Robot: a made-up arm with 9 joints. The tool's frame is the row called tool. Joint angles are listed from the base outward.
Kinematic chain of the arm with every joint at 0, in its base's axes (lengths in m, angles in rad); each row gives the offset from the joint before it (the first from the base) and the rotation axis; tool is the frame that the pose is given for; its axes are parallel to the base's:
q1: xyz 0 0 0.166 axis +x
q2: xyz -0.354 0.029 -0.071 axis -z
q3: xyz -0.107 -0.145 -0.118 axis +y
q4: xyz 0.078 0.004 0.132 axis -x
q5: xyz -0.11 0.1 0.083 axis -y
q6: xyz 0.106 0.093 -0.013 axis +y
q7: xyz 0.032 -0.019 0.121 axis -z
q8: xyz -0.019 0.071 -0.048 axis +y
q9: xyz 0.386 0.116 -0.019 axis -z
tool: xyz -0.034 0.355 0
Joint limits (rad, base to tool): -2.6..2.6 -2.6..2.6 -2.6..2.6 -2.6..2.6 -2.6..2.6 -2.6..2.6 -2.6..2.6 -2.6..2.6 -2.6..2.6
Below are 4 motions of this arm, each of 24 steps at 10 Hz.
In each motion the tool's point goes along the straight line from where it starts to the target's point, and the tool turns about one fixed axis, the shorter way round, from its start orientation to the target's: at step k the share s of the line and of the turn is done. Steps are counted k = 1, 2, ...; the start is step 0. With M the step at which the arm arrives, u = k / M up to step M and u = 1 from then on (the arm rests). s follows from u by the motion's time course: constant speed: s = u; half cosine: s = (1 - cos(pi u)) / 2; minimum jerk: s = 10 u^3 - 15 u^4 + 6 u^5.
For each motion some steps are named. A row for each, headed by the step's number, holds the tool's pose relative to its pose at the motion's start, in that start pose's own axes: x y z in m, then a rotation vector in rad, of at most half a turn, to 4 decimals.
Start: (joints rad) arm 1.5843 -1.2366 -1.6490 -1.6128 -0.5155 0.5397 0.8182 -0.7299 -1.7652
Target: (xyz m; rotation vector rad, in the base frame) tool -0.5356 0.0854 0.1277 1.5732 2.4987 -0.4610
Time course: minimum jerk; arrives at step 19
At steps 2, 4, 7, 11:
2: -0.0013 -0.0013 -0.0039 0.0029 0.0062 0.0095
4: -0.0090 -0.0084 -0.0262 0.0195 0.0417 0.0636
7: -0.0357 -0.0335 -0.1043 0.0777 0.1663 0.2534
11: -0.0872 -0.0819 -0.2547 0.1897 0.4059 0.6187

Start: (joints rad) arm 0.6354 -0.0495 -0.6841 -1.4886 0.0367 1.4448 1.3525 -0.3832 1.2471
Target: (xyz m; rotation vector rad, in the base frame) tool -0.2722 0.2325 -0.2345 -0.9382 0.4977 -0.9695
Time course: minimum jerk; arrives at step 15
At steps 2, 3, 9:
2: 0.0053 -0.0054 -0.0079 -0.0165 -0.0166 -0.0099
3: 0.0161 -0.0163 -0.0239 -0.0499 -0.0500 -0.0299
9: 0.1895 -0.1920 -0.2822 -0.5876 -0.5897 -0.3524

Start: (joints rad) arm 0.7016 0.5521 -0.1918 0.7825 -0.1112 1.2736 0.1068 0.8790 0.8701
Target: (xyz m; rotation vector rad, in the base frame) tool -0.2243 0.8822 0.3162 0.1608 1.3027 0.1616
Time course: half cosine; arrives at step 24
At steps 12, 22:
12: -0.2864 -0.1907 -0.2468 -0.0922 -0.6919 0.5238
22: -0.5630 -0.3750 -0.4852 -0.1814 -1.3601 1.0298

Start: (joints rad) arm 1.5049 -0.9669 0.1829 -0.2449 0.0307 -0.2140 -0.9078 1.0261 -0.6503
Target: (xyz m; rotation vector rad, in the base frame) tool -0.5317 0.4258 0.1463 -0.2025 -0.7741 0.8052
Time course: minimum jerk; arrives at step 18
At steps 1, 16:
1: 0.0001 -0.0006 -0.0005 -0.0009 0.0010 -0.0020
16: 0.0376 -0.3941 -0.3415 -0.5942 0.6060 -1.2258

